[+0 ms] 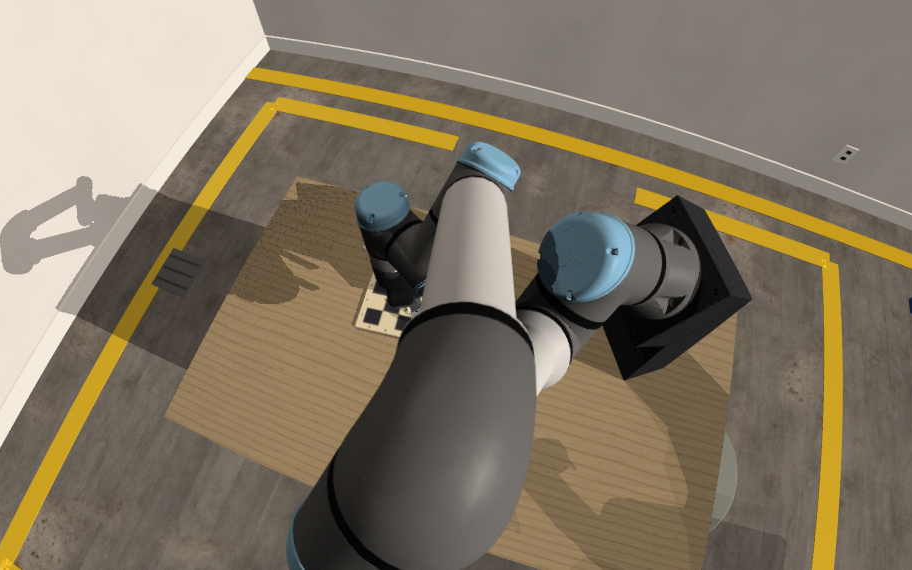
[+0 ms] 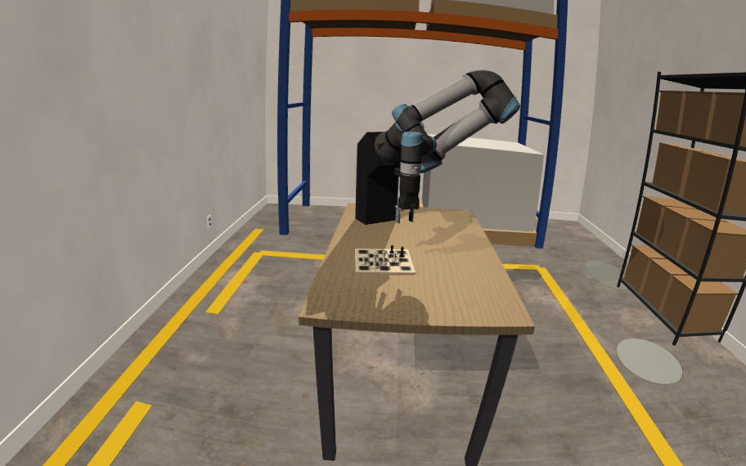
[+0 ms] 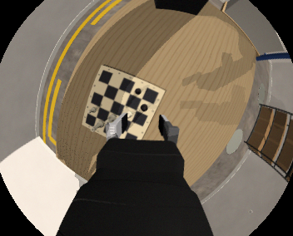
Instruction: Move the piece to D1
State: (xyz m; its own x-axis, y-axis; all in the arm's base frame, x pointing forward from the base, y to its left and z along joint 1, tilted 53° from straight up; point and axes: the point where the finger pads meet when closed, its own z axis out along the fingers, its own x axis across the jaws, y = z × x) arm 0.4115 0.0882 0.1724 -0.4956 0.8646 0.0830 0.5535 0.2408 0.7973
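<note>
Now: the chessboard 60 mm ahead of my hand, 60 mm to the right of it and 160 mm below it.
</note>
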